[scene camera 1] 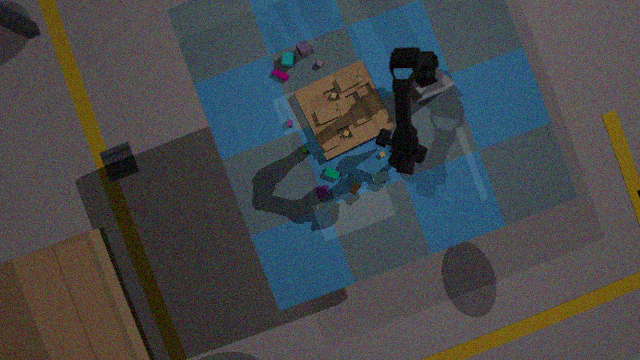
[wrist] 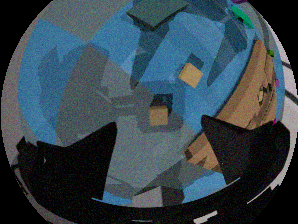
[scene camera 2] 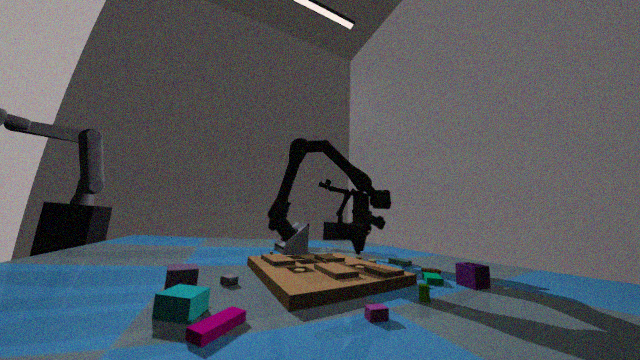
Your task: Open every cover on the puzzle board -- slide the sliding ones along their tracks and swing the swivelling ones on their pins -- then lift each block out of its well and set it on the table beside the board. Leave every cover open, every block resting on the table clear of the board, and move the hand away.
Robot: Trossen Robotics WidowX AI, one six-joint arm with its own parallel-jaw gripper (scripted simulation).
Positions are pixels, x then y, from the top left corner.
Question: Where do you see a puzzle board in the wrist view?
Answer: At 242,107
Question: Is my gripper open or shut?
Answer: Open.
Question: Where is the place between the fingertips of my gripper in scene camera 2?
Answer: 359,252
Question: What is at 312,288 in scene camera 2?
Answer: A puzzle board.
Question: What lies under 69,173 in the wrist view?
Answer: My gripper.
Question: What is my gripper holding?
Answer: Nothing.
